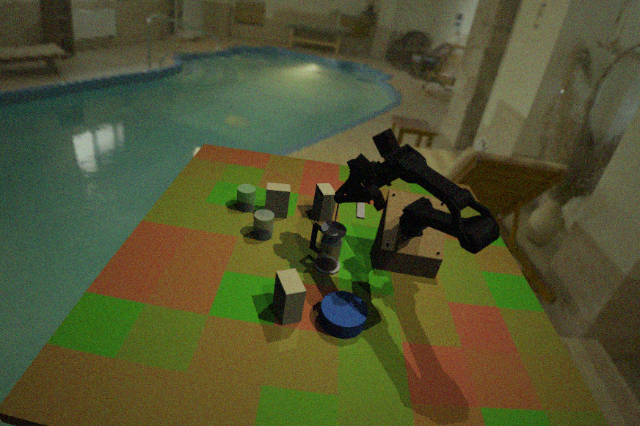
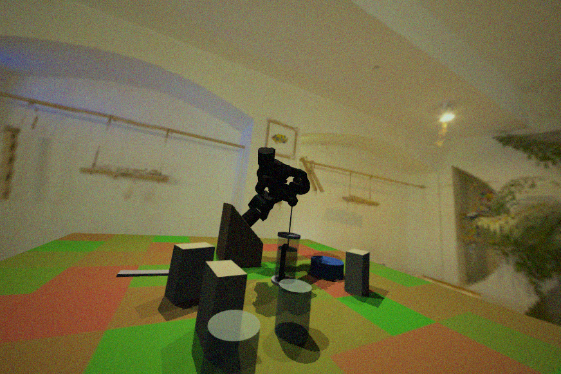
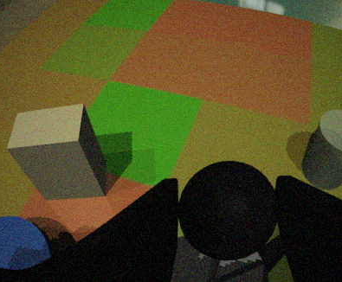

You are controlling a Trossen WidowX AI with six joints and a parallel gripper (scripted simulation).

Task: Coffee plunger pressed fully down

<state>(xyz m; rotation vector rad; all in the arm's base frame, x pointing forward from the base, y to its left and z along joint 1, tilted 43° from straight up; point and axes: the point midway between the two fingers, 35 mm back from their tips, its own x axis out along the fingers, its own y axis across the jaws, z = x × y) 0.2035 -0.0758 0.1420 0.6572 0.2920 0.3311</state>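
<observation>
Now: the glass coffee press 12 cm below my gripper tip and 1 cm to the right of it.
</observation>
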